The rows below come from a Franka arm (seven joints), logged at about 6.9 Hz.
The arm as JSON. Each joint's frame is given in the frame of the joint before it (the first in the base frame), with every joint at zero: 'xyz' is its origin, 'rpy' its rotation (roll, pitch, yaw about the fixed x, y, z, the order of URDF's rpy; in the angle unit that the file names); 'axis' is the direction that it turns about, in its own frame. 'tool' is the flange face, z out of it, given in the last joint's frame.
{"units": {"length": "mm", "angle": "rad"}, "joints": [
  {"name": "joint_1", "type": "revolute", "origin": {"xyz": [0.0, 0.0, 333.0], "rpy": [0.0, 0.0, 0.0]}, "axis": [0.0, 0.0, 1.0]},
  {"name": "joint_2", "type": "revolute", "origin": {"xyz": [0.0, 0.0, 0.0], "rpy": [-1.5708, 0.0, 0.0]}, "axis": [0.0, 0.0, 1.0]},
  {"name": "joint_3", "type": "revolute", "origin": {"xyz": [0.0, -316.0, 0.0], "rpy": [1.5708, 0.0, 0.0]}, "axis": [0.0, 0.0, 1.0]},
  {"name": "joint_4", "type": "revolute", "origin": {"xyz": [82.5, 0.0, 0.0], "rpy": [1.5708, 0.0, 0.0]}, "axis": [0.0, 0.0, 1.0]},
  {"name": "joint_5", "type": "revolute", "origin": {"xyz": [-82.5, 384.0, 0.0], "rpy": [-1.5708, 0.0, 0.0]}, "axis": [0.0, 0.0, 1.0]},
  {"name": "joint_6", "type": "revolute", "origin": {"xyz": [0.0, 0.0, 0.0], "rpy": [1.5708, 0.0, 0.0]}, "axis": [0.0, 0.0, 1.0]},
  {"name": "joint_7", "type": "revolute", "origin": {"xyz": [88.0, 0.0, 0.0], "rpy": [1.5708, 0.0, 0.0]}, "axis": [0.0, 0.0, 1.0]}
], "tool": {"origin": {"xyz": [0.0, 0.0, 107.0], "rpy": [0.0, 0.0, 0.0]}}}
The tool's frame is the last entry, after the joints.
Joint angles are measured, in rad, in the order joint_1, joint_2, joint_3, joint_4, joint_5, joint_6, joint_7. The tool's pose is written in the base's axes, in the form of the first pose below.
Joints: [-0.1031 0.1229 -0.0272 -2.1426 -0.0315 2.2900 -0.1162]
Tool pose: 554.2 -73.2 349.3; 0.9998 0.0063 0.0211; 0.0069 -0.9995 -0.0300; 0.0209 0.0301 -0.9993
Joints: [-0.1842 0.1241 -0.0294 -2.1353 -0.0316 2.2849 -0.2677]
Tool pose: 547.8 -119.4 351.4; 0.9970 0.0744 0.0194; 0.0750 -0.9967 -0.0323; 0.0169 0.0337 -0.9993
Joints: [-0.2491 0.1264 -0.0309 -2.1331 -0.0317 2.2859 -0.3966]
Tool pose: 539.4 -155.6 351.1; 0.9905 0.1366 0.0180; 0.1372 -0.9900 -0.0341; 0.0131 0.0362 -0.9993
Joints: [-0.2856 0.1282 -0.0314 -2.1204 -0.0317 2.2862 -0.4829]
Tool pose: 536.7 -176.6 355.8; 0.9824 0.1849 0.0273; 0.1859 -0.9818 -0.0383; 0.0197 0.0427 -0.9989
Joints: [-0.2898 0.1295 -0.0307 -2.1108 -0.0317 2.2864 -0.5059]
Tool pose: 538.7 -179.3 359.3; 0.9784 0.2037 0.0352; 0.2051 -0.9779 -0.0411; 0.0261 0.0474 -0.9985
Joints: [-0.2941 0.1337 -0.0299 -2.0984 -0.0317 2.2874 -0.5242]
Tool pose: 541.5 -182.3 362.5; 0.9750 0.2178 0.0438; 0.2197 -0.9746 -0.0441; 0.0331 0.0526 -0.9981
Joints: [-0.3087 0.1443 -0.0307 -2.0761 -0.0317 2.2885 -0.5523]
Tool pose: 544.8 -192.7 366.6; 0.9717 0.2296 0.0550; 0.2323 -0.9714 -0.0494; 0.0421 0.0608 -0.9973
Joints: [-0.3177 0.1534 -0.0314 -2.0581 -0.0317 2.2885 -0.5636]
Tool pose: 547.7 -199.7 369.4; 0.9710 0.2307 0.0628; 0.2341 -0.9707 -0.0533; 0.0486 0.0665 -0.9966
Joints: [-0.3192 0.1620 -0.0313 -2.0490 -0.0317 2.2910 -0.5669]
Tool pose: 550.2 -201.4 368.8; 0.9704 0.2325 0.0655; 0.2361 -0.9702 -0.0546; 0.0508 0.0685 -0.9964
